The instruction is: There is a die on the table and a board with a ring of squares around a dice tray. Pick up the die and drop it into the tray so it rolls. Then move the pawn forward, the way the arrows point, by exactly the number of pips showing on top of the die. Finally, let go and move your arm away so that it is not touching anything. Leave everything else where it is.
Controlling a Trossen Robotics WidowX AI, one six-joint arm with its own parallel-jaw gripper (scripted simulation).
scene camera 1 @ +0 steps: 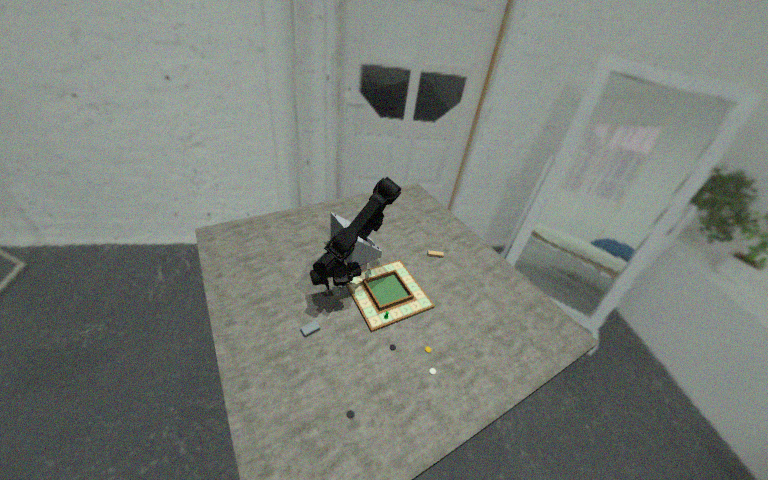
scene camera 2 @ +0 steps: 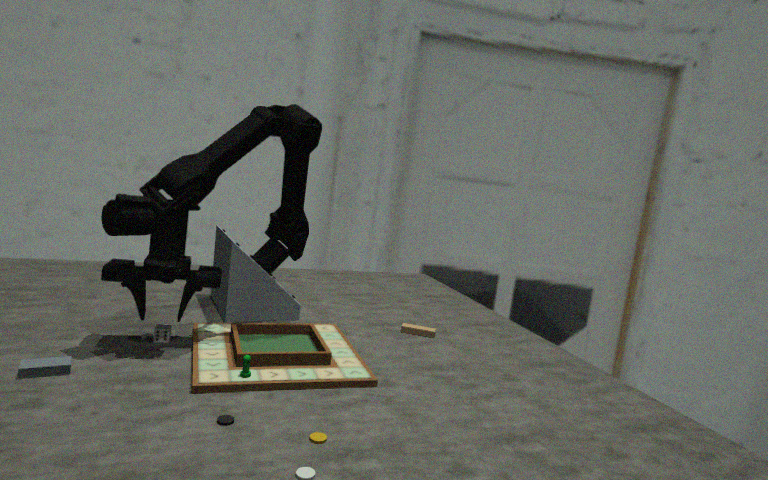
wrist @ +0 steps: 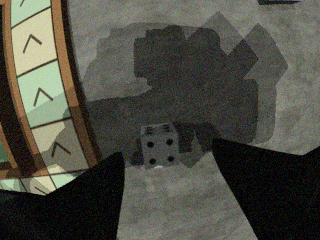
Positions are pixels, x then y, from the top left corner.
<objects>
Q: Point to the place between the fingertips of my gripper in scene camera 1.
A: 335,287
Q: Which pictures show my gripper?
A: Scene camera 1, scene camera 2 and the wrist view: all of them.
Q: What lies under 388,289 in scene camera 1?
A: A green dice tray.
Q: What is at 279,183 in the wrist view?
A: My gripper.
</objects>
